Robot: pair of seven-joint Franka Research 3 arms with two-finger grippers.
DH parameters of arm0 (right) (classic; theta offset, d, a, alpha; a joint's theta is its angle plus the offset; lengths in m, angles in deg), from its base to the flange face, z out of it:
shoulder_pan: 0 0.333 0 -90
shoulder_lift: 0 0 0 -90
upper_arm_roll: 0 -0.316 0.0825 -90
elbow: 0 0 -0.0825 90
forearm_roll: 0 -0.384 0 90
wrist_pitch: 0 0 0.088 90
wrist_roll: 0 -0.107 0 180
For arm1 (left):
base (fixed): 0 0 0 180
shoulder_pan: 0 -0.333 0 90
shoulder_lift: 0 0 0 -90
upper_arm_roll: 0 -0.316 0.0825 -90
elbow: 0 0 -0.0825 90
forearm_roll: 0 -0.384 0 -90
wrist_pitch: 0 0 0.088 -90
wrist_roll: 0 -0.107 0 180
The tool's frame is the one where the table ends.
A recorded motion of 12 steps. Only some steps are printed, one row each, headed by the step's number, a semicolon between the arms.
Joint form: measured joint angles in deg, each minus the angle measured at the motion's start. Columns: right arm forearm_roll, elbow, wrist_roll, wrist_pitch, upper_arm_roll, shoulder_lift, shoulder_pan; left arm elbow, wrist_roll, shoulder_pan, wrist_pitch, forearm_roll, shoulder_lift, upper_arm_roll.
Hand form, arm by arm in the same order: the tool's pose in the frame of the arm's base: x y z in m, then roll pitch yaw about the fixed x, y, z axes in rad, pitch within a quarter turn. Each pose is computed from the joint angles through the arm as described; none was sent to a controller.
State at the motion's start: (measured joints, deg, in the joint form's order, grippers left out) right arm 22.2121 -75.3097 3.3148 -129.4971 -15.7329 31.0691 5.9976; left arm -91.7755 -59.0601 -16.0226 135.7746 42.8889 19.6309 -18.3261
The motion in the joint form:
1: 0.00 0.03 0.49 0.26 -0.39 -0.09 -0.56; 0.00 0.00 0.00 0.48 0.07 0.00 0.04
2: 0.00 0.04 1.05 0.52 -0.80 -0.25 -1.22; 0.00 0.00 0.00 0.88 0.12 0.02 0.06
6: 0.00 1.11 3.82 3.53 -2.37 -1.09 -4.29; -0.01 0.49 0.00 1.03 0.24 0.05 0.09
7: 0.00 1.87 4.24 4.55 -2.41 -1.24 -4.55; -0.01 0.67 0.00 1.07 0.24 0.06 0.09
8: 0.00 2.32 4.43 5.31 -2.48 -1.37 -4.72; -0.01 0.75 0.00 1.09 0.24 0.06 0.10
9: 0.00 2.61 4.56 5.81 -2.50 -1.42 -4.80; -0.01 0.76 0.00 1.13 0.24 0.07 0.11
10: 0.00 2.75 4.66 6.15 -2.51 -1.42 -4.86; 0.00 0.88 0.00 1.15 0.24 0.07 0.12
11: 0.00 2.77 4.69 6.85 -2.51 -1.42 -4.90; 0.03 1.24 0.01 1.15 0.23 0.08 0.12
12: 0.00 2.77 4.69 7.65 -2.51 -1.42 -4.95; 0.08 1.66 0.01 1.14 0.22 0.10 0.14
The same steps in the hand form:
1: 0.7143 0.2173 0.4810 2.8638 -0.3851 0.6097; 0.5938 0.3616 0.4916 3.1077 -0.6874 -0.0305
2: 0.7149 0.2126 0.4832 2.8627 -0.3824 0.6124; 0.5939 0.3621 0.4921 3.1125 -0.6911 -0.0296
6: 0.7180 0.1852 0.4992 2.8543 -0.3562 0.6143; 0.5942 0.3621 0.4919 3.1050 -0.6928 -0.0165
7: 0.7185 0.1807 0.5058 2.8503 -0.3520 0.6123; 0.5942 0.3621 0.4918 3.1029 -0.6929 -0.0124
8: 0.7184 0.1781 0.5100 2.8490 -0.3481 0.6097; 0.5942 0.3621 0.4918 3.1020 -0.6930 -0.0107
9: 0.7184 0.1765 0.5122 2.8483 -0.3448 0.6081; 0.5943 0.3621 0.4918 3.1023 -0.6932 -0.0105
10: 0.7184 0.1754 0.5127 2.8484 -0.3410 0.6071; 0.5944 0.3620 0.4919 3.1009 -0.6935 -0.0080
11: 0.7179 0.1743 0.5114 2.8511 -0.3296 0.6032; 0.5945 0.3619 0.4920 3.0961 -0.6934 -0.0005
12: 0.7173 0.1730 0.5098 2.8543 -0.3163 0.5982; 0.5948 0.3618 0.4922 3.0904 -0.6933 0.0082

